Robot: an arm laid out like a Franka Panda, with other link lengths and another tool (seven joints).
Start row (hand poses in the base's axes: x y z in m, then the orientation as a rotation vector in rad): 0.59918 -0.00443 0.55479 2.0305 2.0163 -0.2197
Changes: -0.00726 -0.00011 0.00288 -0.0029 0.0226 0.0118; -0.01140 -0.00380 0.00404 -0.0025 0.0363 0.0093; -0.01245 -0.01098 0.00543 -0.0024 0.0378 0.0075; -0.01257 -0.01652 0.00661 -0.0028 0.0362 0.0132; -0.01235 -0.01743 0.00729 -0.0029 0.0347 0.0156; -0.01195 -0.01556 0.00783 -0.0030 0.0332 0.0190; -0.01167 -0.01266 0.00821 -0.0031 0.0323 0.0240; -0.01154 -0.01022 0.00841 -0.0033 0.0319 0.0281; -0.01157 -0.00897 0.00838 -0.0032 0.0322 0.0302; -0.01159 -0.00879 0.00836 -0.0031 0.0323 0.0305; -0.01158 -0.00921 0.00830 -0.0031 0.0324 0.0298; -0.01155 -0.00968 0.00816 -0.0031 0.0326 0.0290; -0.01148 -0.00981 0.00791 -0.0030 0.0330 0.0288; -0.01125 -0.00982 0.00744 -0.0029 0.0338 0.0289; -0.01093 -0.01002 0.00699 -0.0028 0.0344 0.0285
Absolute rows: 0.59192 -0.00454 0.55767 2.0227 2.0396 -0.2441; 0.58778 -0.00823 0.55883 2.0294 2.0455 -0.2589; 0.58673 -0.01541 0.56022 2.0318 2.0446 -0.2608; 0.58661 -0.02095 0.56140 2.0251 2.0490 -0.2583; 0.58683 -0.02186 0.56208 2.0220 2.0504 -0.2563; 0.58723 -0.01999 0.56262 2.0179 2.0528 -0.2541; 0.58751 -0.01709 0.56300 2.0123 2.0570 -0.2522; 0.58764 -0.01465 0.56320 2.0077 2.0607 -0.2511; 0.58761 -0.01340 0.56317 2.0056 2.0629 -0.2509; 0.58759 -0.01322 0.56315 2.0053 2.0633 -0.2509; 0.58760 -0.01364 0.56309 2.0061 2.0627 -0.2511; 0.58763 -0.01411 0.56295 2.0070 2.0620 -0.2515; 0.58770 -0.01424 0.56270 2.0074 2.0621 -0.2519; 0.58793 -0.01425 0.56223 2.0076 2.0628 -0.2526; 0.58825 -0.01445 0.56178 2.0082 2.0628 -0.2532
